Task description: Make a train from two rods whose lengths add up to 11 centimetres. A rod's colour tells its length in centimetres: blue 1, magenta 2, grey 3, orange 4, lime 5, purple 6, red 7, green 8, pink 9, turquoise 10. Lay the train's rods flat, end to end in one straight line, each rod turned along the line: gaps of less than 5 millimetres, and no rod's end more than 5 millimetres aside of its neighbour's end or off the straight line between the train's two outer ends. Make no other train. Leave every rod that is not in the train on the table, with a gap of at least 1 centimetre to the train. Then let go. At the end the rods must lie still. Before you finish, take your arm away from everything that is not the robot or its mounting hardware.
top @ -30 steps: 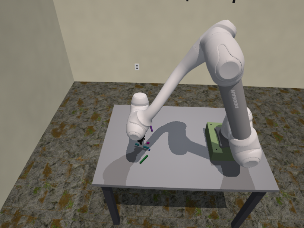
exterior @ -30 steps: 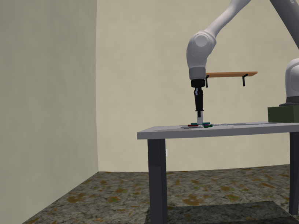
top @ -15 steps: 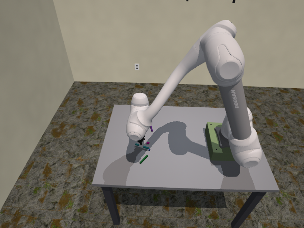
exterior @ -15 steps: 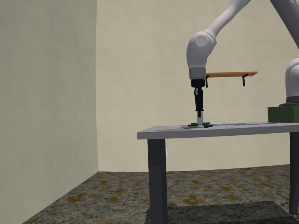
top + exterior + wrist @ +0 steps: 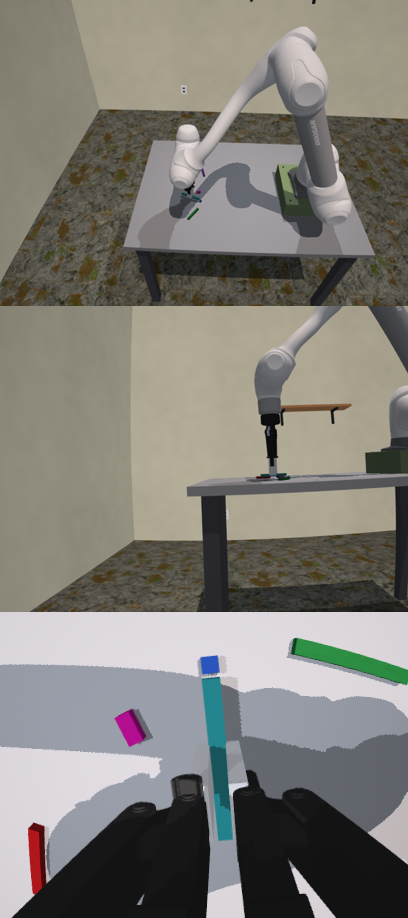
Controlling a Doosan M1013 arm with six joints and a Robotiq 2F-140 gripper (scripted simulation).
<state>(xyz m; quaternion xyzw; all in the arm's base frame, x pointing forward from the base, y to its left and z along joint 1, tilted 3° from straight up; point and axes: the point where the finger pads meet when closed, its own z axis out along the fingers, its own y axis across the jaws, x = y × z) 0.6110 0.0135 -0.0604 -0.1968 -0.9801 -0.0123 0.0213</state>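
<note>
Right now the turquoise rod is 30 mm below my hand. Also, from my hand: magenta rod (40 mm behind, 40 mm to the right, 40 mm below); then green rod (20 mm behind, 100 mm to the left, 40 mm below); then blue rod (50 mm behind, 20 mm to the left, 40 mm below).
</note>
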